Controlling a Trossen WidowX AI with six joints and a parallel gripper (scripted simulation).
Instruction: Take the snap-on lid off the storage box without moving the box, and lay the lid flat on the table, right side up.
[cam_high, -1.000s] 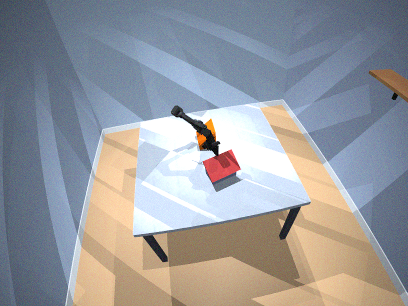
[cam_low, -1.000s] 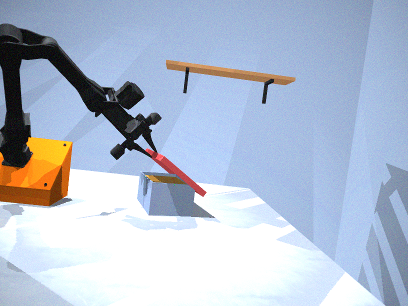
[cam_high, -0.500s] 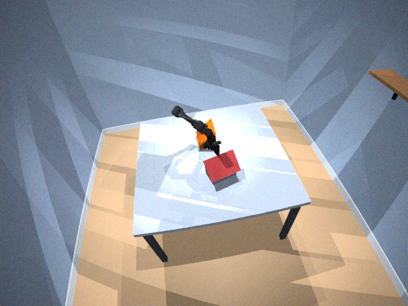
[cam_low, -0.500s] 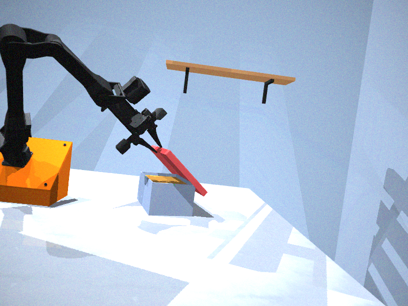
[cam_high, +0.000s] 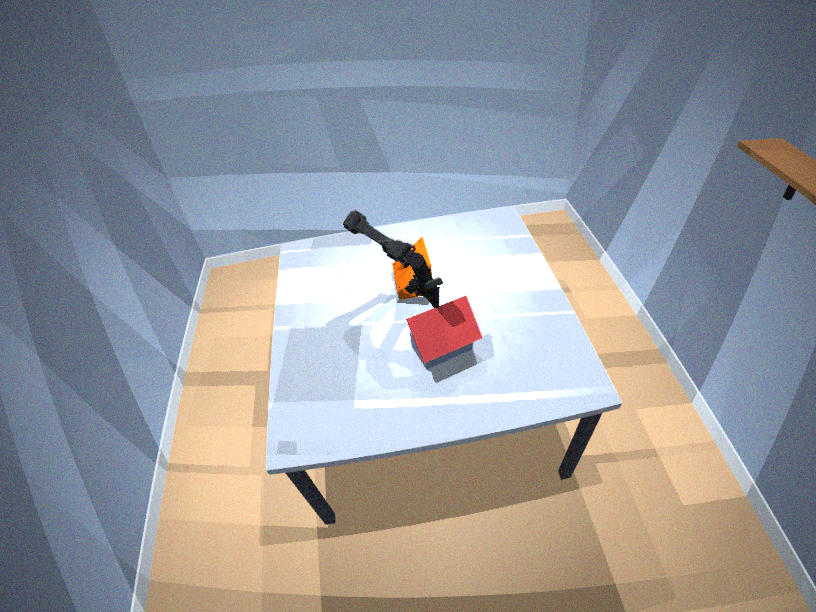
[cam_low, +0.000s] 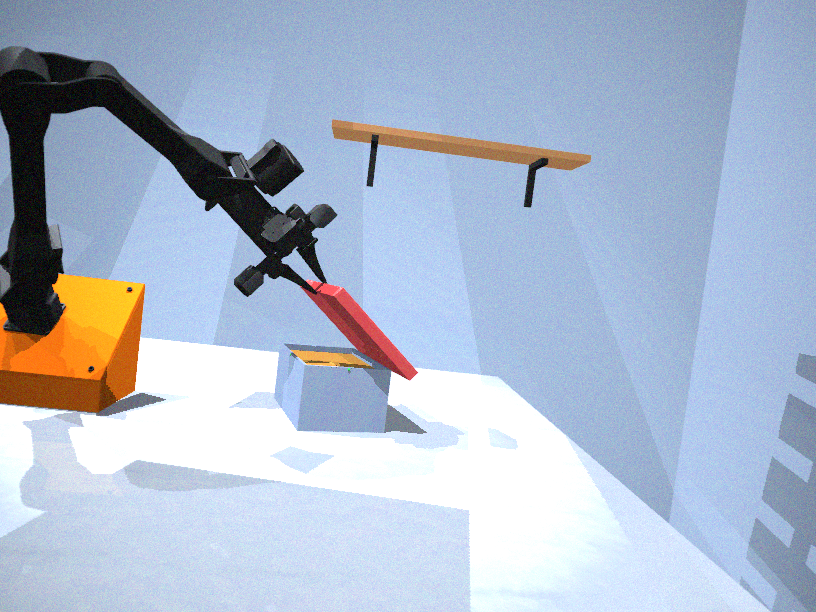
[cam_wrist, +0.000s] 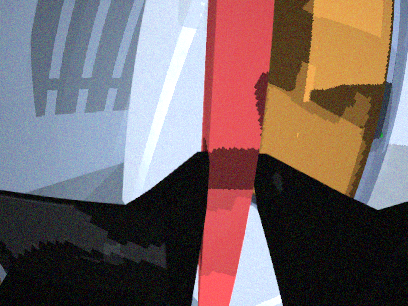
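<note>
Right now the lid is 60 mm ahead of my gripper tip, 50 mm below it and 20 mm to the left of it. The rest, counted from my gripper tip: grey-blue storage box (150 mm below, 30 mm ahead, 10 mm to the left).
</note>
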